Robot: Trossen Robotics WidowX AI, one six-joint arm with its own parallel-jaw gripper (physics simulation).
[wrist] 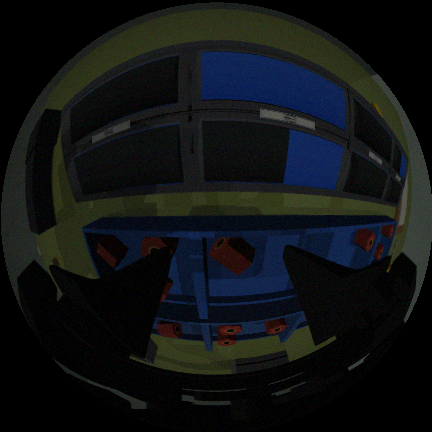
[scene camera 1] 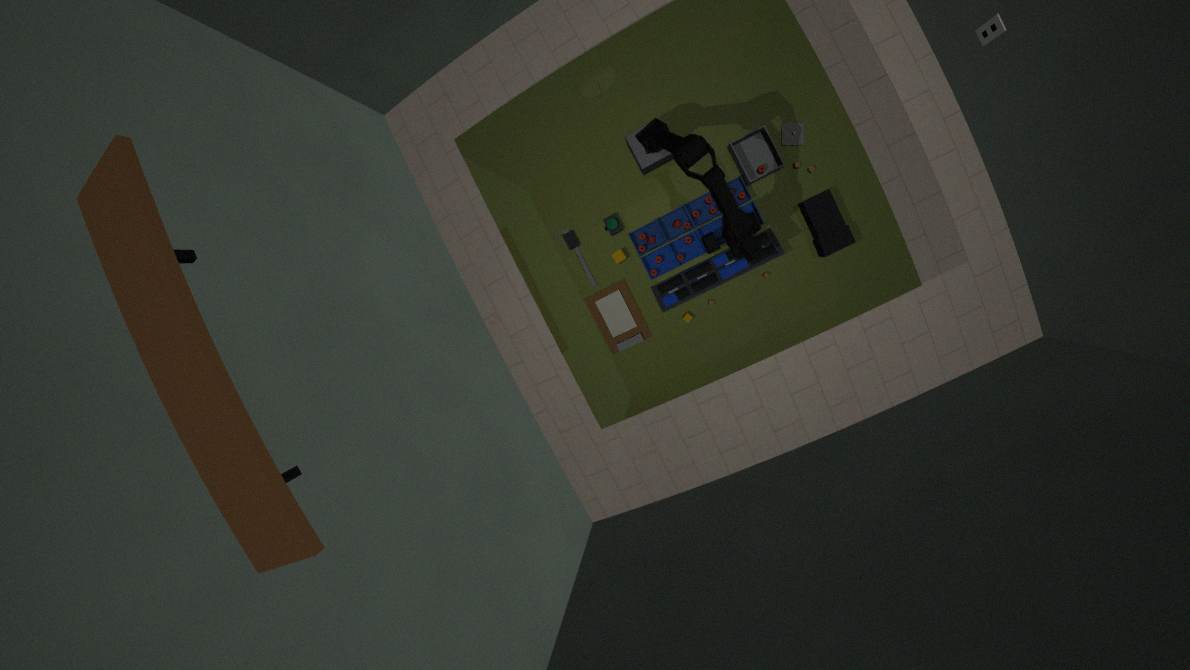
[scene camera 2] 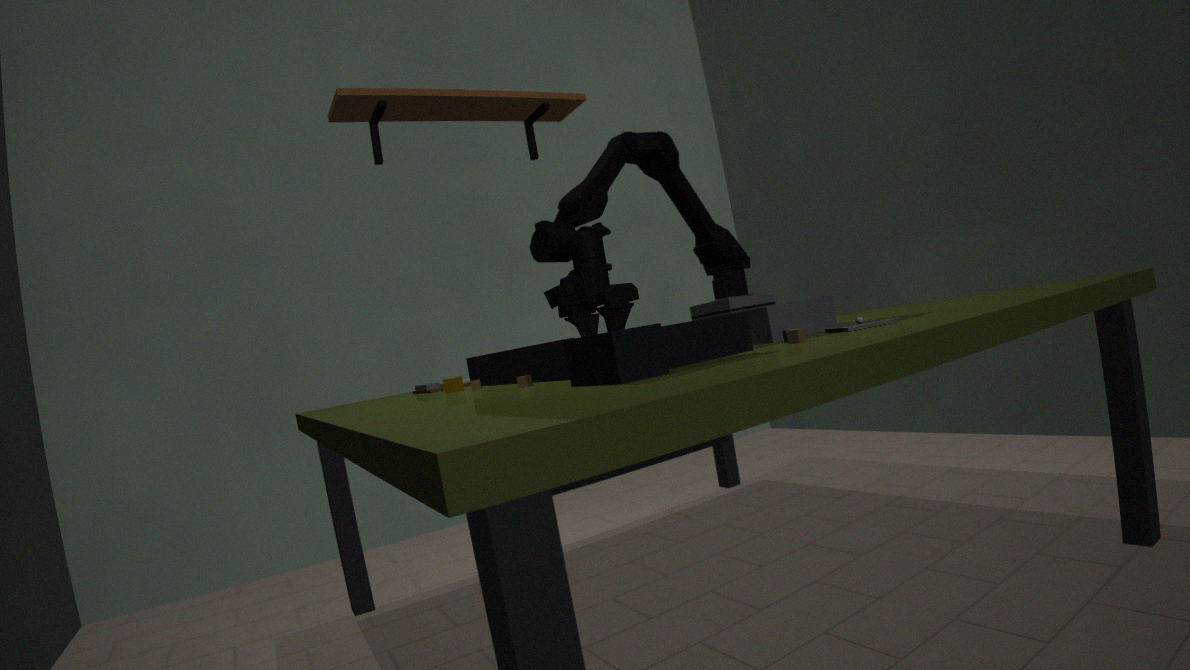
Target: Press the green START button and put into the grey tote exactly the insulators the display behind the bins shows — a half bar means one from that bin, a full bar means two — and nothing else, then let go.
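Pixels of known places: gripper, fingertip midpoint: [wrist: 229, 253]; arm's base at its link origin: [scene camera 1: 652, 142] [scene camera 2: 732, 299].
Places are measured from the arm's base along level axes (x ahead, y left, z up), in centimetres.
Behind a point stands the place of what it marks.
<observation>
My gripper [scene camera 2: 600, 332] {x 37.1, y 15.2, z -5.5 cm} [wrist: 229, 253] {x 37.1, y 15.2, z -5.5 cm} is open and empty, low over the blue bins [scene camera 1: 693, 249] [wrist: 202, 290]. In the wrist view a red insulator [wrist: 232, 255] {x 37.0, y 15.0, z -5.5 cm} lies in a bin between and beyond the fingertips; other red insulators lie in several bins. The arm hides part of the bins in scene camera 1. The grey tote [scene camera 1: 753, 149] {x 11.0, y 32.6, z -7.8 cm} [scene camera 2: 799, 316] {x 13.6, y 38.6, z -5.3 cm} holds a red insulator [scene camera 1: 761, 168] {x 18.5, y 32.6, z -5.4 cm}. The green START button [scene camera 1: 612, 223] {x 20.9, y -21.5, z -4.3 cm} stands left of the bins. The display [wrist: 191, 150] {x 43.1, y 18.4, z -4.9 cm} shows a full blue bar [wrist: 272, 75] above a half blue bar [wrist: 314, 159] {x 44.0, y 11.8, z -3.7 cm}; its far right panels are small and partly visible.
A black block [scene camera 1: 826, 222] {x 42.2, y 47.9, z -3.1 cm} [wrist: 43, 170] {x 42.4, y 43.4, z -6.0 cm} stands beyond one end of the display. A wood-framed board [scene camera 1: 592, 299] {x 44.5, y -37.2, z -7.7 cm}, yellow cubes [scene camera 1: 618, 256] {x 32.6, y -22.9, z -4.5 cm} [scene camera 1: 687, 317] {x 60.5, y -5.7, z -5.7 cm} and a spatula-like tool [scene camera 1: 585, 266] {x 32.1, y -36.1, z -8.0 cm} lie around the left end. A small grey plate [scene camera 1: 786, 139] {x 11.0, y 44.4, z -7.8 cm} lies beside the tote.
</observation>
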